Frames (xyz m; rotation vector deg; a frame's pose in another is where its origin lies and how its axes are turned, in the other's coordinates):
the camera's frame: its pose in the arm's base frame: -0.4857 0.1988 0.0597 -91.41 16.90 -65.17
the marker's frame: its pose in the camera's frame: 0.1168 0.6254 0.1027 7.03 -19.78 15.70
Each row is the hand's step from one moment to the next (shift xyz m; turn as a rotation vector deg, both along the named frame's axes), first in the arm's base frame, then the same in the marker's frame.
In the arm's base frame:
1: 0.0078 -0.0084 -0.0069 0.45 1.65 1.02
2: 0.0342 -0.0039 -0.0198 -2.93 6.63 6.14
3: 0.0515 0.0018 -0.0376 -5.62 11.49 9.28
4: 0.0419 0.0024 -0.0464 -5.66 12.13 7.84
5: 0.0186 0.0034 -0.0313 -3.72 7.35 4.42
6: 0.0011 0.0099 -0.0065 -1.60 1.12 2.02
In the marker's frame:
1: 0.0087 0.0095 -0.0035 -0.18 -1.05 1.69
2: 0.0246 0.0281 0.0134 -4.04 -7.37 4.42
3: 0.0311 0.0490 0.0265 -7.83 -11.60 7.34
4: 0.0205 0.0550 0.0217 -8.58 -10.30 7.81
5: 0.0050 0.0344 0.0113 -5.53 -6.00 4.57
6: -0.0058 0.0054 0.0088 -1.32 -2.47 0.22

